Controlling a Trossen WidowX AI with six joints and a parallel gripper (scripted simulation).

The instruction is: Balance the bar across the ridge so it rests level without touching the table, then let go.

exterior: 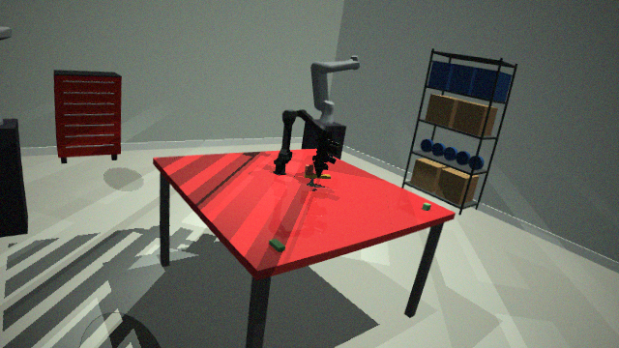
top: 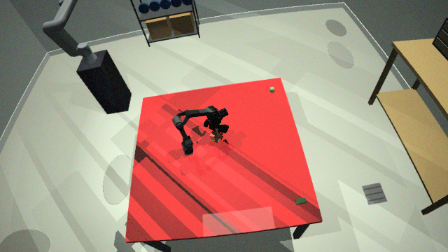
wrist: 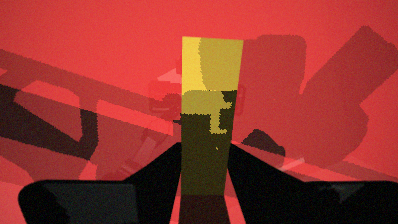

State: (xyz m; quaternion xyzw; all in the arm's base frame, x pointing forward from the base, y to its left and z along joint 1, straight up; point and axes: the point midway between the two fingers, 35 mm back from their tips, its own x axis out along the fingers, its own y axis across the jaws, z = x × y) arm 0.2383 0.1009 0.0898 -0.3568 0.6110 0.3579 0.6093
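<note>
My gripper tip is 30 mm above the teal ridge piece, 20 mm to the left of it and 10 mm past it.
</note>
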